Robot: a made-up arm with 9 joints. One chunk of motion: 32 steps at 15 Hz.
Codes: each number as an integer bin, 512 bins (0 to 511) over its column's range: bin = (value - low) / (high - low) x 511, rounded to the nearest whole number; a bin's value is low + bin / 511 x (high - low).
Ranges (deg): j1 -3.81..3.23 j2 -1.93..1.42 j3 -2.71..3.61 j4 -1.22..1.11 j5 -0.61..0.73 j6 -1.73..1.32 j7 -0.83..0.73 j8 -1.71..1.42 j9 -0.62..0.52
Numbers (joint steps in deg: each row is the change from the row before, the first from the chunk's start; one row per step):
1: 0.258 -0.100 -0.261 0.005 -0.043 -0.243 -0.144 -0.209 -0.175
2: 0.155 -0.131 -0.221 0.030 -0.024 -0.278 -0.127 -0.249 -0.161
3: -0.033 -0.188 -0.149 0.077 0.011 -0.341 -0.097 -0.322 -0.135
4: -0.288 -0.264 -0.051 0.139 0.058 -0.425 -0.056 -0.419 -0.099
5: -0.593 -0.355 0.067 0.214 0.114 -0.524 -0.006 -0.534 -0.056
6: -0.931 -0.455 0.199 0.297 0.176 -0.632 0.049 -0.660 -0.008
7: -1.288 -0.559 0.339 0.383 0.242 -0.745 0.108 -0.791 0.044
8: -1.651 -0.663 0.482 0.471 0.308 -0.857 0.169 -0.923 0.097
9: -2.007 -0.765 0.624 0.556 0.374 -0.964 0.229 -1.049 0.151
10: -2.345 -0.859 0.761 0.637 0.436 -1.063 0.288 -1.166 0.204
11: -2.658 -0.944 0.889 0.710 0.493 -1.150 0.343 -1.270 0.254
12: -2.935 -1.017 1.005 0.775 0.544 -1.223 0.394 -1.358 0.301
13: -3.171 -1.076 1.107 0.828 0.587 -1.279 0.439 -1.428 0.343
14: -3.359 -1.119 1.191 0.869 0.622 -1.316 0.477 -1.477 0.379
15: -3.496 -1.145 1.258 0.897 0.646 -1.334 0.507 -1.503 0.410
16: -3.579 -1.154 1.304 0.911 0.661 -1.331 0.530 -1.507 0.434
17: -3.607 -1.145 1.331 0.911 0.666 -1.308 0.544 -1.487 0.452
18: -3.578 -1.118 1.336 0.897 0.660 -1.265 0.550 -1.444 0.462
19: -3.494 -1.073 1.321 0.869 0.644 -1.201 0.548 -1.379 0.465
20: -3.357 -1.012 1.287 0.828 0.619 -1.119 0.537 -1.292 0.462
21: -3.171 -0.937 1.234 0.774 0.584 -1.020 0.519 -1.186 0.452
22: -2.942 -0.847 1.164 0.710 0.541 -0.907 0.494 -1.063 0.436
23: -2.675 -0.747 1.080 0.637 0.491 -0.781 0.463 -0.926 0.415
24: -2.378 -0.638 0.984 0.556 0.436 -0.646 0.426 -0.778 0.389
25: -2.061 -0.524 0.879 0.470 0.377 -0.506 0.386 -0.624 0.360
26: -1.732 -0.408 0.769 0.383 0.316 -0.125 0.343 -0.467 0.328
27: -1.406 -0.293 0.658 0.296 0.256 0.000 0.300 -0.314 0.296
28: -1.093 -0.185 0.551 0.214 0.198 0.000 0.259 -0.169 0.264
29: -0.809 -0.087 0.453 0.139 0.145 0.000 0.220 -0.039 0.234
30: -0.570 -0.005 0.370 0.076 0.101 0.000 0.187 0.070 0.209
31: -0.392 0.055 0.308 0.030 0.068 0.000 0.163 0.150 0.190
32: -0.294 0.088 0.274 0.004 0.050 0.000 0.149 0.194 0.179
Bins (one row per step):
1: 295 279 198 269 216 249 225 245 199
2: 288 274 201 274 223 243 230 239 206
3: 274 266 207 284 237 233 240 227 217
4: 256 254 215 298 255 219 254 211 234
5: 234 240 225 314 276 202 270 192 253
6: 209 225 235 333 300 184 288 171 274
7: 183 209 247 352 325 165 307 150 298
8: 157 193 258 371 350 146 327 128 321
9: 131 178 270 390 375 128 347 108 346
10: 106 163 281 407 399 112 366 89 369
11: 84 150 291 423 421 97 384 72 392
12: 64 139 300 438 440 85 401 57 413
13: 46 130 309 449 456 76 416 46 432
14: 33 124 315 458 470 69 428 38 448
15: 23 120 321 464 479 66 438 34 462
16: 17 118 325 467 485 67 445 33 472
17: 15 120 327 467 487 71 450 36 481
18: 17 124 327 464 484 78 452 43 485
19: 23 131 326 458 478 89 451 54 486
20: 33 140 323 449 469 102 448 68 485
21: 46 151 319 437 455 119 442 86 481
22: 63 165 313 423 439 138 434 106 473
23: 82 180 306 407 420 159 424 128 464
24: 104 197 299 390 399 182 411 152 452
25: 127 214 290 371 376 205 398 177 439
26: 151 232 281 352 353 269 384 203 425
27: 174 250 272 332 330 290 370 228 411
28: 197 266 264 314 308 290 357 252 396
29: 218 281 256 298 288 290 344 273 383
30: 235 294 249 284 271 290 333 291 372
31: 248 303 244 274 259 290 325 304 363
32: 255 308 241 268 252 290 321 311 358

